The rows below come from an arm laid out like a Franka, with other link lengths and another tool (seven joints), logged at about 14 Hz.
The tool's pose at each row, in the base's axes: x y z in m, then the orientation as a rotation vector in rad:
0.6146 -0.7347 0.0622 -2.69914 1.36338 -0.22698
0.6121 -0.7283 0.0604 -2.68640 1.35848 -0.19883
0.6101 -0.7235 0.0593 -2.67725 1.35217 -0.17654
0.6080 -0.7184 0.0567 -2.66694 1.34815 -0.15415
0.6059 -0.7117 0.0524 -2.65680 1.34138 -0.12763
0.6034 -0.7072 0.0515 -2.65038 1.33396 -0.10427
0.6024 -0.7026 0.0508 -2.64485 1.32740 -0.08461
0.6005 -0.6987 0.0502 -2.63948 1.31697 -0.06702
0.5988 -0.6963 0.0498 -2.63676 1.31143 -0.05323
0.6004 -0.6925 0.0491 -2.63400 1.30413 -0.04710
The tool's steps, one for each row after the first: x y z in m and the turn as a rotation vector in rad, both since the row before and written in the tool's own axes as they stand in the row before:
-0.0068 -0.0015 0.0015 0.00566 -0.02283 0.00304
-0.0051 -0.0011 0.0010 0.00457 -0.01836 0.00071
-0.0055 -0.0009 0.0026 0.00433 -0.01830 0.00241
-0.0067 -0.0015 0.0045 0.00406 -0.02147 0.00100
-0.0051 -0.0005 0.0010 0.00194 -0.01840 -0.00082
-0.0043 -0.0018 0.0011 0.00171 -0.01562 -0.00084
-0.0042 -0.0007 0.0009 0.00355 -0.01527 -0.00330
-0.0029 0.0000 0.0005 0.00046 -0.01078 -0.00152
-0.0020 -0.0034 0.0015 0.00330 -0.00657 -0.00307

